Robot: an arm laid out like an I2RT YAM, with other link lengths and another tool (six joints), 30 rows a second.
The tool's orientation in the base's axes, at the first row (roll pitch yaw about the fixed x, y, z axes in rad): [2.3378 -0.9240 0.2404]
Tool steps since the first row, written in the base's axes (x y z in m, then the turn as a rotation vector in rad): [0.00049 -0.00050 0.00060 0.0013 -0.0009 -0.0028]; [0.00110 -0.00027 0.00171 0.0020 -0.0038 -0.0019]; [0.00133 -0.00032 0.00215 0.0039 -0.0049 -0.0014]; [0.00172 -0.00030 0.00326 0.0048 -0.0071 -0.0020]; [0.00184 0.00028 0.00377 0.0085 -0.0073 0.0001]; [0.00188 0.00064 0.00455 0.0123 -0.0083 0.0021]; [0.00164 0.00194 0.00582 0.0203 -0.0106 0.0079]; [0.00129 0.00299 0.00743 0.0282 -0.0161 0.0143]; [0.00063 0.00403 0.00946 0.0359 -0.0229 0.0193]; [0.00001 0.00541 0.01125 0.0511 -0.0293 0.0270]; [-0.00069 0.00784 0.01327 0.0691 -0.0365 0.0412]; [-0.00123 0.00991 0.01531 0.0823 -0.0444 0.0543]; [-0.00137 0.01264 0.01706 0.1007 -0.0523 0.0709]
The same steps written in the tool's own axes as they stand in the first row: [0.00069 0.00047 0.00038 -0.0016 -0.0010 0.0026]; [0.00197 0.00053 0.00022 -0.0009 0.0015 0.0044]; [0.00245 0.00067 0.00023 0.0005 0.0018 0.0061]; [0.00357 0.00098 0.00003 0.0002 0.0030 0.0083]; [0.00413 0.00069 -0.00043 0.0040 0.0026 0.0101]; [0.00482 0.00072 -0.00093 0.0077 0.0028 0.0126]; [0.00588 0.00031 -0.00237 0.0167 0.0040 0.0171]; [0.00711 0.00029 -0.00389 0.0256 0.0082 0.0232]; [0.00850 0.00059 -0.00580 0.0331 0.0128 0.0304]; [0.00976 0.00049 -0.00777 0.0473 0.0154 0.0416]; [0.01131 -0.00033 -0.01049 0.0681 0.0203 0.0525]; [0.01292 -0.00091 -0.01290 0.0851 0.0272 0.0609]; [0.01463 -0.00231 -0.01528 0.1080 0.0336 0.0715]
